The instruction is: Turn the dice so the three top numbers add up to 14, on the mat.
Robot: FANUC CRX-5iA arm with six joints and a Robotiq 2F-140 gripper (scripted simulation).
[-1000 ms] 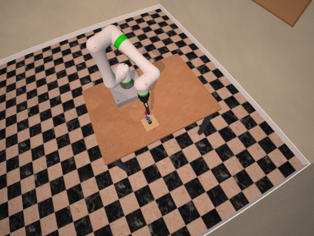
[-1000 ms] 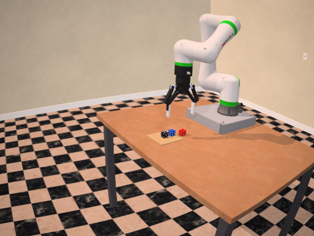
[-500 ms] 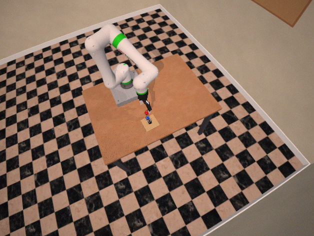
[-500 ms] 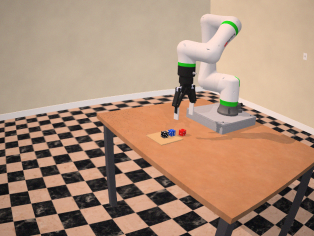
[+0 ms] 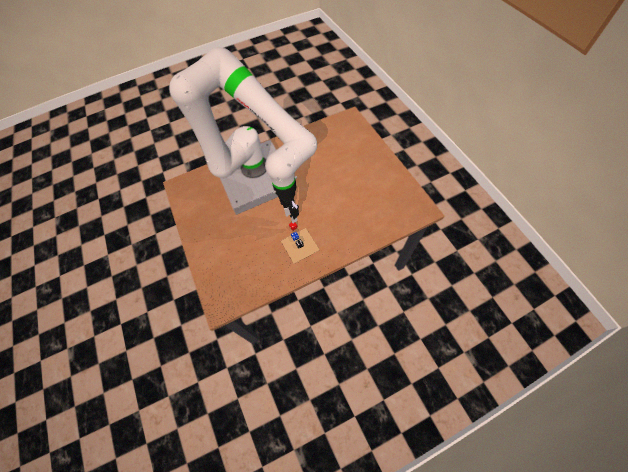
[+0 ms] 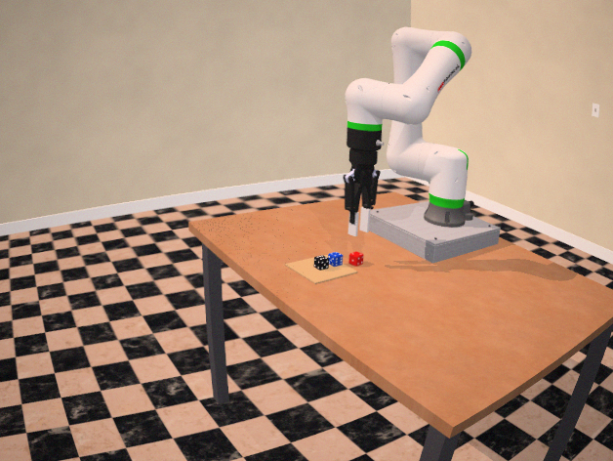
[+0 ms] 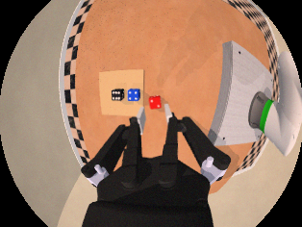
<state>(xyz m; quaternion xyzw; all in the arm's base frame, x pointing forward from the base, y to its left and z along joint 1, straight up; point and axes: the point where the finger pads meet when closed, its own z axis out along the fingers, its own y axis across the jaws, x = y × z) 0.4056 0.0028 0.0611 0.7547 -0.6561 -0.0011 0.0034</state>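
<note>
Right now my hand is 110 mm above the red die. Also, from my hand: blue die: 60 mm ahead, 20 mm to the right, 100 mm below; then tan mat: 100 mm ahead, 20 mm to the right, 120 mm below; then black die: 100 mm ahead, 20 mm to the right, 100 mm below.
</note>
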